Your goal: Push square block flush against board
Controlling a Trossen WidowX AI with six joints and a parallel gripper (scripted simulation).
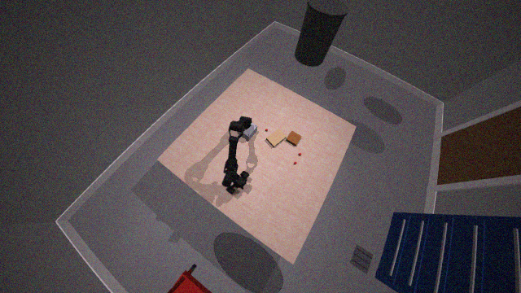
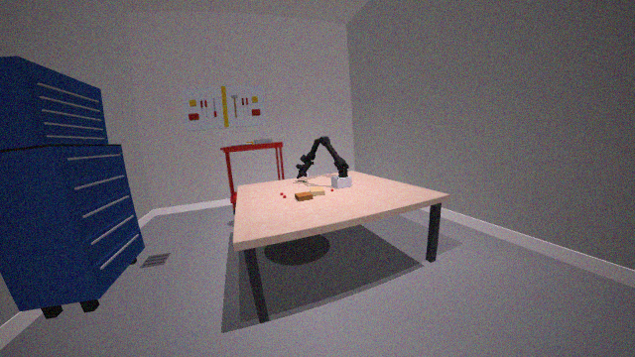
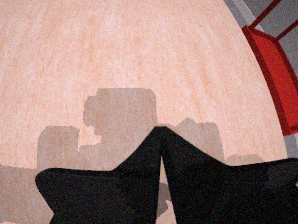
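Now: the pale tan flat piece 120 mm behind my gripper tip, 500 mm to the left of it and 20 mm below it. Round my gripper tip: square block 10 mm behind, 610 mm to the left, 20 mm below.
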